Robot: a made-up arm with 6 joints.
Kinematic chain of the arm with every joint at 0, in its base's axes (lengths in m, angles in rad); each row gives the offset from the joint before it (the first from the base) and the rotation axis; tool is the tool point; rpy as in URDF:
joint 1: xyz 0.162 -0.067 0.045 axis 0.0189 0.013 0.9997
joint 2: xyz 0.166 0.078 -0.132 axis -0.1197 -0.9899 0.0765
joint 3: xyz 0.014 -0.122 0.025 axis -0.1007 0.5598 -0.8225
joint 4: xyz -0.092 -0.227 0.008 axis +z
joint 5: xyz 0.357 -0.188 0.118 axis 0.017 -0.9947 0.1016
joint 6: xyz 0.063 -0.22 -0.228 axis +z
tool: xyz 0.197 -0.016 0.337 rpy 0 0 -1.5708
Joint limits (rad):
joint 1: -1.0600..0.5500
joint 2: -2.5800..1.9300
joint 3: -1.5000..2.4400
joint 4: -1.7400..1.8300
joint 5: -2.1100..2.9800
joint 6: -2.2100..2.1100
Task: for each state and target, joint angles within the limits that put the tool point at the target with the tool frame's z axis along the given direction. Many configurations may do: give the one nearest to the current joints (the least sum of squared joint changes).
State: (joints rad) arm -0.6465 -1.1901 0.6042 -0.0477 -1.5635 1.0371
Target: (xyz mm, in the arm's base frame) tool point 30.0 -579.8 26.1 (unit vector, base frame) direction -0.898 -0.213 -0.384
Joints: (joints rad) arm -0.2466 -1.3938 1.1263 0.2276 -2.0255 1.1371
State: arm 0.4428 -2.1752 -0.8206 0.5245 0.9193 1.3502
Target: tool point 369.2 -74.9 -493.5 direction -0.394 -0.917 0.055
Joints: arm 0.4698 -2.4322 -1.2856 0.6130 1.7359 1.7079
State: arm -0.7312 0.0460 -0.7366 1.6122 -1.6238 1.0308
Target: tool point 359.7 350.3 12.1 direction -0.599 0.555 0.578
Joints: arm 0.1789 -0.2904 -0.8245 1.4880 -1.1118 0.4253
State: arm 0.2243 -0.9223 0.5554 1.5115 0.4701 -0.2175
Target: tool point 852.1 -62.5 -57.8 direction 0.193 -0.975 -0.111
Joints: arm -0.1931 -1.0433 0.0245 1.8300 1.1734 -0.0313
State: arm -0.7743 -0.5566 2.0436 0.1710 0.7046 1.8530
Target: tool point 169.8 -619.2 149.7 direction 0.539 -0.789 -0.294
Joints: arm -0.4546 -1.1157 1.9269 0.2951 0.1875 1.8506
